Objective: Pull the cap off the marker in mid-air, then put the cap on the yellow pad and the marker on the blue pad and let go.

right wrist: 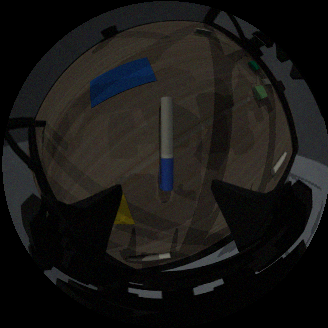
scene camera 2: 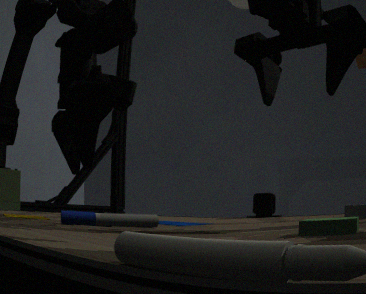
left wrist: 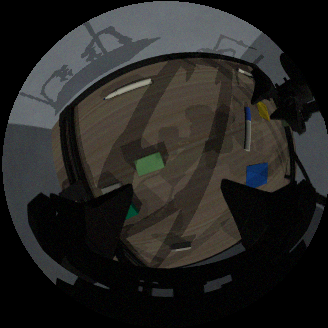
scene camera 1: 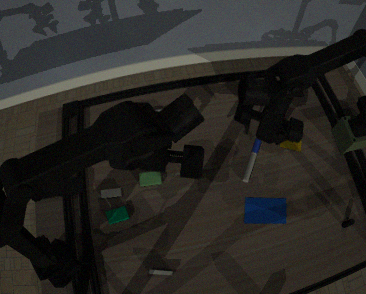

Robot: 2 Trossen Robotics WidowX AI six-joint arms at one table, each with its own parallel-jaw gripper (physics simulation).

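Frame: origin at the left arm's base, x right, y back, z down, level; metres.
Seen in the pictures: left gripper, fingertip midpoint: point(scene camera 2: 297, 99) point(left wrist: 177, 186) point(scene camera 1: 162, 165); right gripper, fingertip midpoint: point(right wrist: 166, 187) point(scene camera 2: 81, 171) point(left wrist: 261, 110); left arm's base, origin of the base link: point(scene camera 1: 55, 263); right arm's base, origin of the base link: point(scene camera 1: 357, 127).
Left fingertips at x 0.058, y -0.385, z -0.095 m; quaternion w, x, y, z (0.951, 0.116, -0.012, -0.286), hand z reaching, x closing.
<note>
Offsets run from my left fingertips to a thing's middle.
The marker has a white body {dx +0.136, dy -0.216, dz +0.140 m} point(scene camera 1: 250, 166) point(scene camera 2: 127, 220) point(left wrist: 247, 135) point(right wrist: 166, 127) and a blue cap {dx +0.122, dy -0.260, dz +0.139 m} point(scene camera 1: 257, 145) point(scene camera 2: 78, 218) point(left wrist: 248, 114) point(right wrist: 166, 172) on one end; it lies on the table. The yellow pad {dx +0.198, dy -0.370, dz +0.149 m} point(scene camera 1: 292, 145) point(left wrist: 263, 110) point(right wrist: 123, 212) is beside the cap end, partly hidden by the right arm in scene camera 1. The blue pad {dx +0.262, dy -0.123, dz +0.149 m} point(scene camera 1: 265, 210) point(scene camera 2: 182, 223) point(left wrist: 257, 175) point(right wrist: 123, 80) lies beyond the white end. My right gripper point(scene camera 2: 81, 169) point(right wrist: 166, 187) is open above the cap end. My left gripper point(scene camera 2: 300, 99) point(left wrist: 177, 186) is open and empty, high and away from the marker.
A light green block {dx -0.047, dy +0.014, dz +0.141 m} point(scene camera 1: 150, 178) point(left wrist: 149, 163), a teal block {dx -0.041, dy +0.156, dz +0.141 m} point(scene camera 1: 117, 215) and a grey block {dx -0.101, dy +0.123, dz +0.143 m} point(scene camera 1: 111, 193) lie below the left arm. A white pen {dx -0.213, dy -0.125, dz +0.140 m} point(scene camera 2: 200, 252) point(left wrist: 127, 89) lies near one table edge. A pale green box point(scene camera 1: 350, 135) point(scene camera 2: 10, 189) is at the right frame in scene camera 1.
</note>
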